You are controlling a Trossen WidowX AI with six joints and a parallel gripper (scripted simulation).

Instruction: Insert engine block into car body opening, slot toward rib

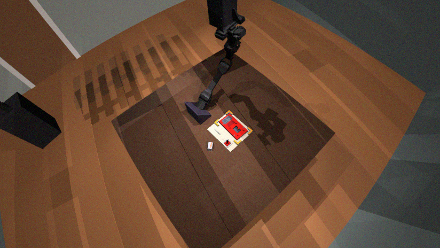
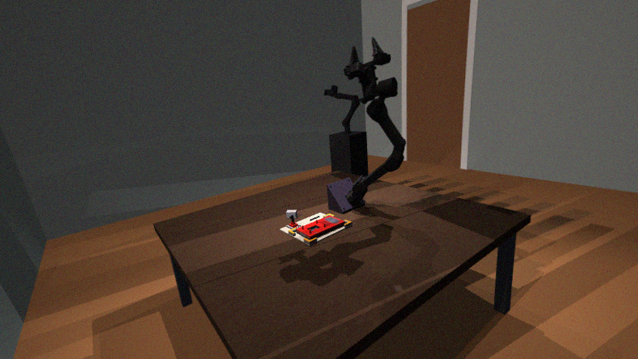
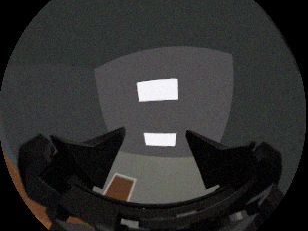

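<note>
The grey engine block lies 75 cm below my gripper tip, 38 cm to the right of it and 15 cm ahead of it.
</note>
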